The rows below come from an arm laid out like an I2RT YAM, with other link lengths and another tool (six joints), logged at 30 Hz.
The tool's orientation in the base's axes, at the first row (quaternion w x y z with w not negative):
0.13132, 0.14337, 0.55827, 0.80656
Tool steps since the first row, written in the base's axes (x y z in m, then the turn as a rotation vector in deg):
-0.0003, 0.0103, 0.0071, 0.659, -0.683, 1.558
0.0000, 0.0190, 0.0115, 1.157, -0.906, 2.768
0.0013, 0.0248, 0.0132, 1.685, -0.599, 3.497
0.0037, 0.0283, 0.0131, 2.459, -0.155, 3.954
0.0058, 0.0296, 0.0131, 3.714, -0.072, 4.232
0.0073, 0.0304, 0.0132, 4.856, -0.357, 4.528
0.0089, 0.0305, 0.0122, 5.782, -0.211, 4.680
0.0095, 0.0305, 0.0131, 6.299, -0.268, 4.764
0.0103, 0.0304, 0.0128, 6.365, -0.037, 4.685
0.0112, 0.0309, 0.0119, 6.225, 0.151, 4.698
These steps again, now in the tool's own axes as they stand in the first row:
0.0047, 0.0032, 0.0112, -0.731, 1.661, 0.182
0.0080, 0.0043, 0.0203, -1.172, 2.847, 0.584
0.0091, 0.0038, 0.0263, -1.484, 3.399, 1.293
0.0082, 0.0024, 0.0302, -1.996, 3.635, 2.122
0.0068, 0.0019, 0.0321, -3.102, 3.803, 2.761
0.0057, 0.0016, 0.0334, -4.238, 4.119, 3.046
0.0041, 0.0005, 0.0338, -5.027, 4.164, 3.573
0.0037, 0.0014, 0.0343, -5.519, 4.235, 3.748
0.0029, 0.0011, 0.0344, -5.501, 4.079, 3.945
0.0021, 0.0000, 0.0349, -5.301, 4.034, 4.059

